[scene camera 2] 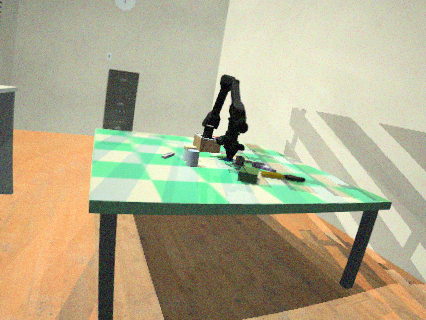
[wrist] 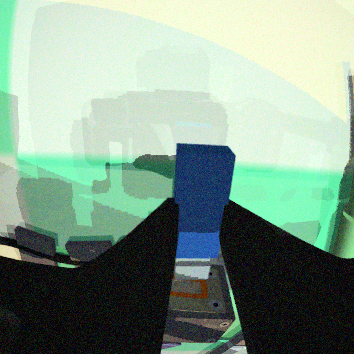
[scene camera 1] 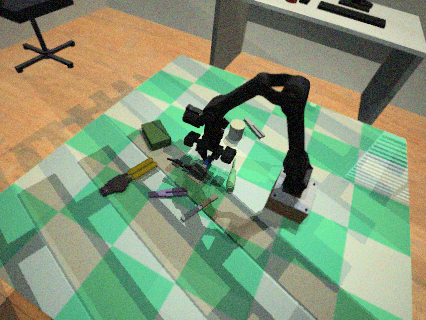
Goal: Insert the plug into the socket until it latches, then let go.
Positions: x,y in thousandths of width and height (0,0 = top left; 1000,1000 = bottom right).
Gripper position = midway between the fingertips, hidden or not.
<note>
The gripper (scene camera 1: 487,505) carries a blue plug (wrist: 575,487), clear of everything else. Further things: a socket (wrist: 558,874).
The gripper also shows in the wrist view (wrist: 558,586).
</note>
